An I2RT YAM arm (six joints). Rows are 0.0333 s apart.
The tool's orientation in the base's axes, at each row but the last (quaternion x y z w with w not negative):
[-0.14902, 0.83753, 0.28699, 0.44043]
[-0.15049, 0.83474, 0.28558, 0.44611]
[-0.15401, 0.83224, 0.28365, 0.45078]
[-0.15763, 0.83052, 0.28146, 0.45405]
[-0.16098, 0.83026, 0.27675, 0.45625]
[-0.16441, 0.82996, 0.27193, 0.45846]
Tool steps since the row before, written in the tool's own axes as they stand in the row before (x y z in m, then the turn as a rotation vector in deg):
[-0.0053, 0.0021, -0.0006, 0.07, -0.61, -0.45]
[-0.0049, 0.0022, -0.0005, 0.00, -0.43, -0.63]
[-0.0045, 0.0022, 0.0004, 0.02, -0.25, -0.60]
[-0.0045, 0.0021, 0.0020, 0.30, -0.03, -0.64]
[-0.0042, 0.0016, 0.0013, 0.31, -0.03, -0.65]
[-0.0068, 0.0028, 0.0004, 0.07, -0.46, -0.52]
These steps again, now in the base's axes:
[0.0016, 0.0013, 0.0054, -0.03, -0.76, -0.07]
[0.0013, 0.0014, 0.0050, -0.20, -0.73, 0.13]
[0.0016, 0.0020, 0.0043, -0.28, -0.56, 0.16]
[0.0027, 0.0029, 0.0036, -0.57, -0.42, 0.01]
[0.0023, 0.0021, 0.0035, -0.58, -0.42, 0.01]
[0.0024, 0.0026, 0.0065, -0.15, -0.68, 0.03]

